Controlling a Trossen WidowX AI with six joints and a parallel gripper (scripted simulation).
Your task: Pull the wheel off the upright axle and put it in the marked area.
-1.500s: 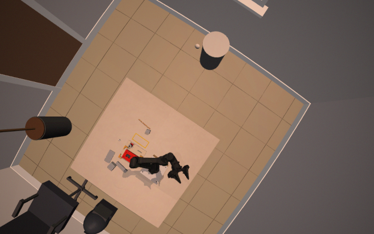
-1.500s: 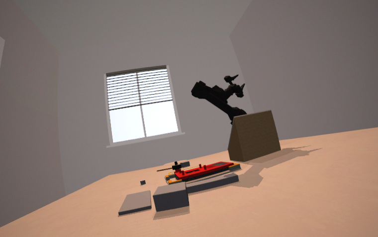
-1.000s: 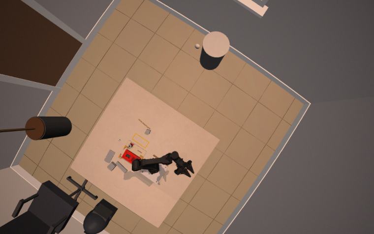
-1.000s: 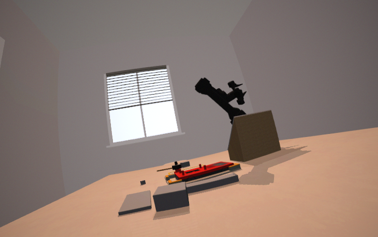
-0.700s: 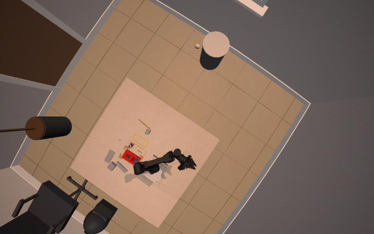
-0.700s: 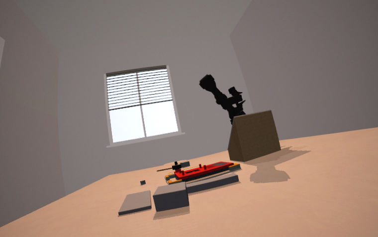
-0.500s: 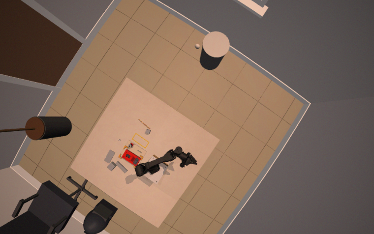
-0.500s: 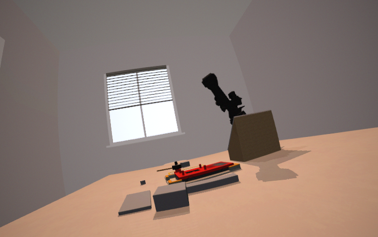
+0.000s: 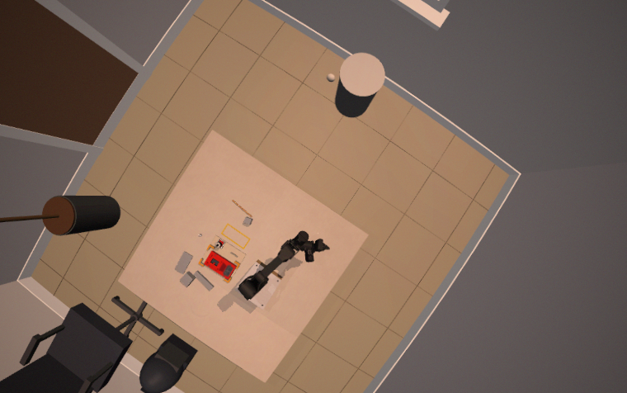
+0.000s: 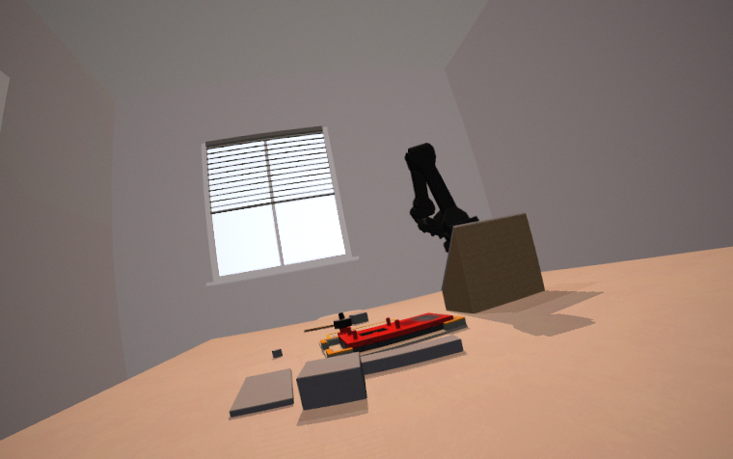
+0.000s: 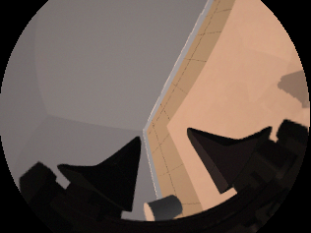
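Right now my gripper tip is 470 mm short of the grey cube, 250 mm to the right of it and 200 mm above it. The rest, counted from my gripper tip: black wheel: 510 mm ahead, 500 mm to the left, 180 mm below.
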